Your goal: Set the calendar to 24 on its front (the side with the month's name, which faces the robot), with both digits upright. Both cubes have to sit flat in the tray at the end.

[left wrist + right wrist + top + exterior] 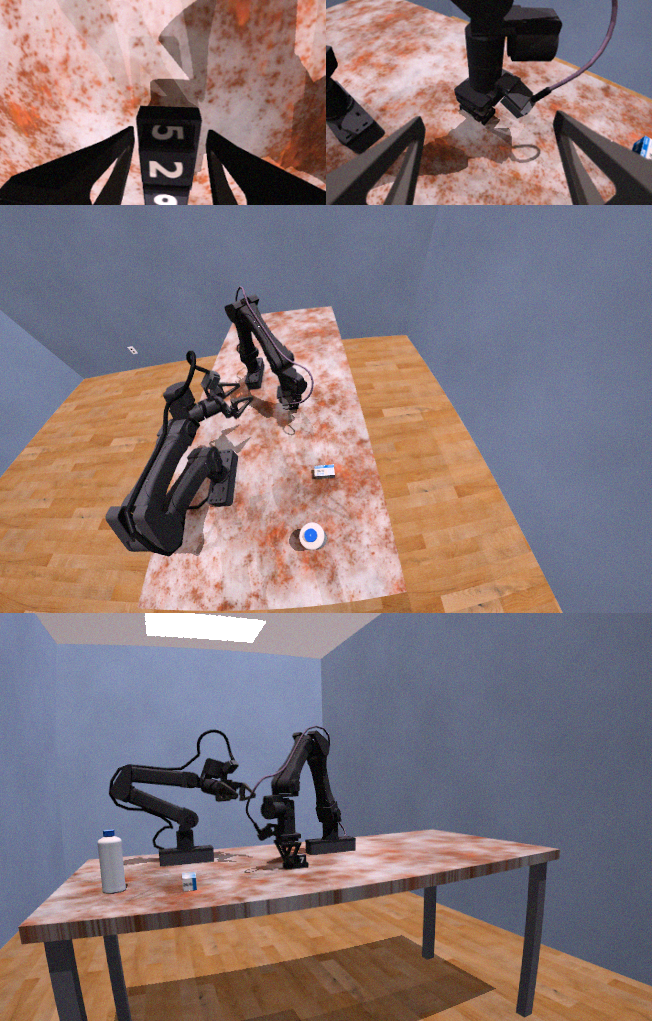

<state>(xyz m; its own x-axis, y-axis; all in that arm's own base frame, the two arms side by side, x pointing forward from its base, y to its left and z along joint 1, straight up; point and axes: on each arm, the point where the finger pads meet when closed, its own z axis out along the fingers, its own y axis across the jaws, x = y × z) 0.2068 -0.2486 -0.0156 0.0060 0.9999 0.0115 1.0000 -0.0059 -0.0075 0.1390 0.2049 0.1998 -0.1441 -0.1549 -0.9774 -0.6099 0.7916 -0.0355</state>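
Right now the black tray is 20 mm to the left of my left hand and 20 mm below it. From my left hand the other things lie so: white box (310 mm to the right, 140 mm ahead, 10 mm below); then white bottle (530 mm to the right, 120 mm ahead, 60 mm above).
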